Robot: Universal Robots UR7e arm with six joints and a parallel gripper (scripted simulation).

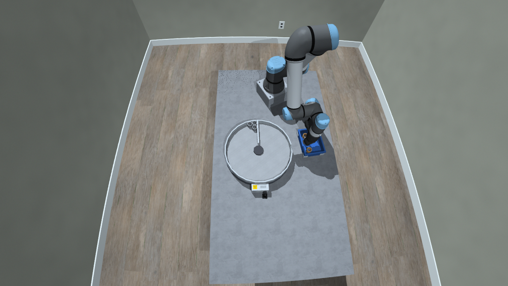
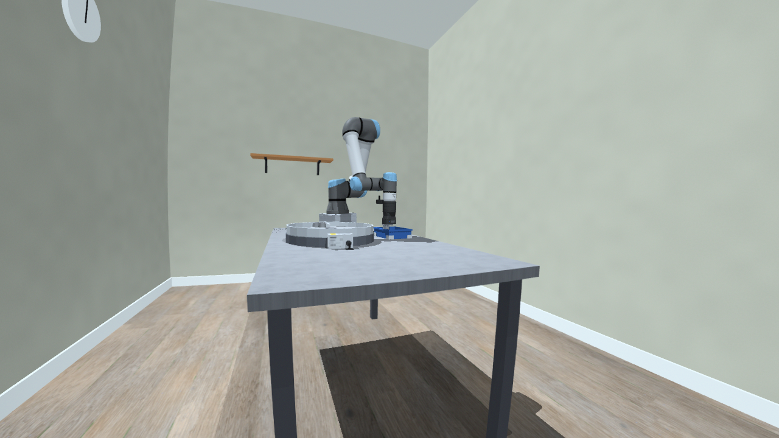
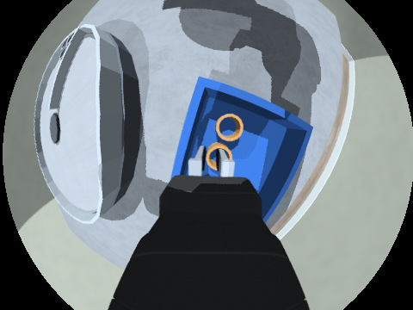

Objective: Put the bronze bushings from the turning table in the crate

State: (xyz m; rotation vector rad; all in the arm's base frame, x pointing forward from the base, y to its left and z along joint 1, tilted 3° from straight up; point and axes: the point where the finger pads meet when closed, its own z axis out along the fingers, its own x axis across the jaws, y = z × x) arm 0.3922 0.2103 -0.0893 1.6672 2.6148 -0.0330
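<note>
Right now my hand is 40 mm to the right of the blue crate and 10 mm short of it. From my hand the other things lie so: round turning table (320 mm to the right, 90 mm ahead, 20 mm above).
</note>
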